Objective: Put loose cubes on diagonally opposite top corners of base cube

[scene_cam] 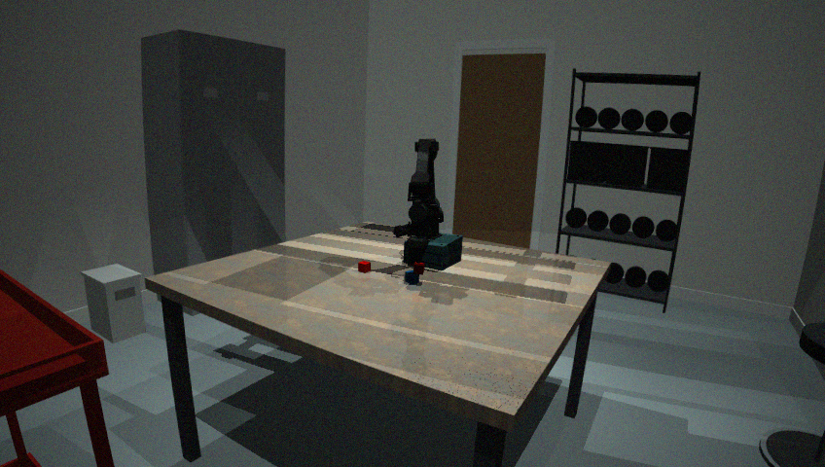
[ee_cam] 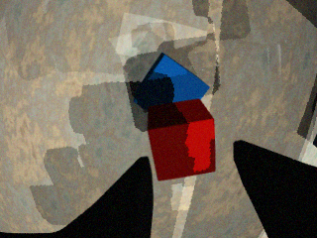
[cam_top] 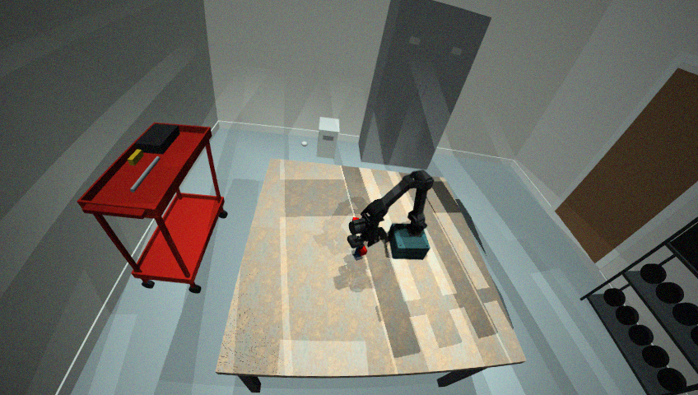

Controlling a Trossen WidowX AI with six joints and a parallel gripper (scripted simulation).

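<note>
Now: gripper tip 22 cm to the left of the red cube, 6 cm above it and 2 cm short of it. The rest, counted from my gripper tip: blue cube: 6 cm below, 2 cm to the right, 1 cm ahead.
</note>
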